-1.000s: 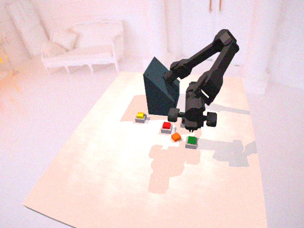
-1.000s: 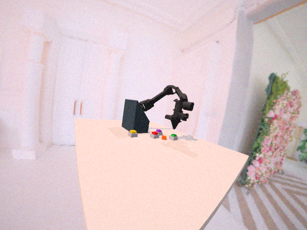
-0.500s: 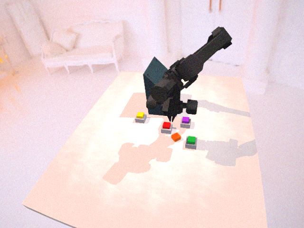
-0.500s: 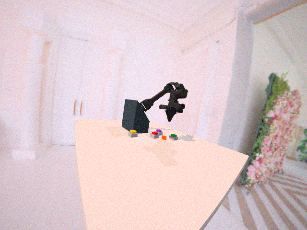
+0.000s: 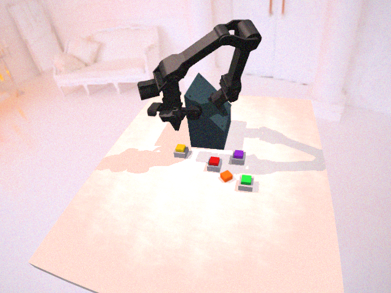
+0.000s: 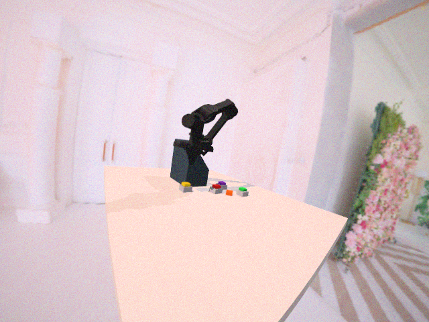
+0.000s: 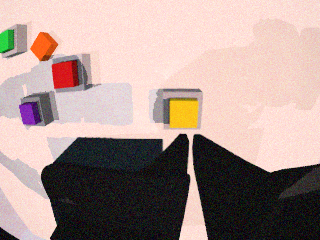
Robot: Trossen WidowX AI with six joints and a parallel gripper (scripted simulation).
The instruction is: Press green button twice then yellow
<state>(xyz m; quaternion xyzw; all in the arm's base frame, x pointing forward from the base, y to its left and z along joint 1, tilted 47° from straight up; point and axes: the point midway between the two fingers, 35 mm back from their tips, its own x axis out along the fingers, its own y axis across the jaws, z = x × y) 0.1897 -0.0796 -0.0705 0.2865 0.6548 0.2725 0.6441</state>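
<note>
My gripper tip is 100 mm above the yellow button, 10 mm to the left of it and 10 mm past it. From my gripper tip the other things lie so: orange block: 200 mm to the left, 120 mm below, 80 mm ahead; then red button: 140 mm to the left, 100 mm below, 40 mm ahead; then purple button: 230 mm to the left, 100 mm below, 10 mm behind.
</note>
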